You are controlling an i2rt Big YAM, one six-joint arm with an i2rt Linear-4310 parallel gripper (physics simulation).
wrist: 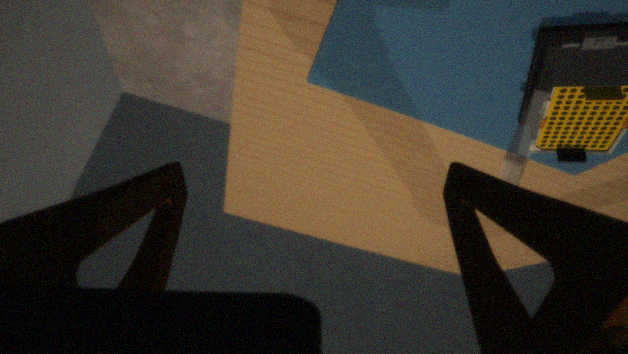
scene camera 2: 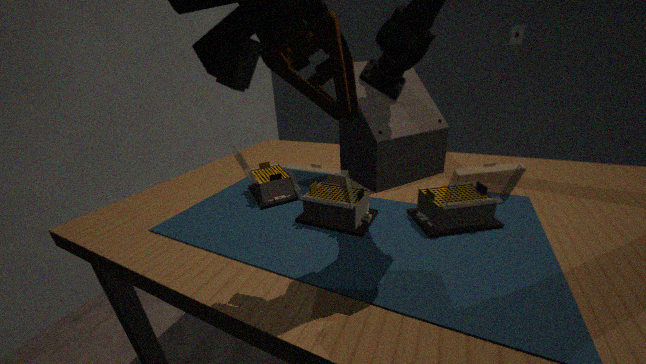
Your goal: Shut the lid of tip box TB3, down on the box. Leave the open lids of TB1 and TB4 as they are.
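Where they show: gripper, between the fingertips: (wrist: 315,177) (scene camera 2: 350,118); arm's base, origin of its link: (scene camera 2: 381,80).
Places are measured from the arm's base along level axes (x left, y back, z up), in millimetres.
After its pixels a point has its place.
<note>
Three tip boxes with yellow racks stand on dark bases in the scene view: a left one (scene camera 2: 277,191) {x -153, y -320, z -240 mm}, a middle one (scene camera 2: 327,212) {x 21, y -366, z -234 mm} and a right one (scene camera 2: 457,216) {x 256, y -271, z -235 mm}. Their translucent lids, the left lid (scene camera 2: 242,161) {x -192, y -380, z -145 mm}, the middle lid (scene camera 2: 317,171) {x 31, y -407, z -128 mm} and the right lid (scene camera 2: 487,173) {x 291, y -302, z -130 mm}, are all raised open. Their labels are too small to read, so I cannot tell which is TB3. My gripper (scene camera 2: 348,113) {x 153, y -520, z -10 mm} (wrist: 315,177) {x 153, y -520, z -10 mm} is open and empty, high above and behind the boxes. One box's yellow rack (wrist: 582,119) {x 244, y -231, z -212 mm} shows at the right of the wrist view, beyond the right finger.
The boxes stand on a blue mat (scene camera 2: 240,230) {x -142, y -462, z -269 mm} (wrist: 450,65) {x 307, y -353, z -269 mm} on the wooden table (scene camera 2: 115,217) {x -489, y -565, z -272 mm} (wrist: 300,165) {x 688, y -416, z -272 mm}. A large grey block (scene camera 2: 407,160) {x 105, y -74, z -203 mm} stands behind the middle and right boxes, with a dark arm part above it. The table's edge and corner show below the gripper in the wrist view.
</note>
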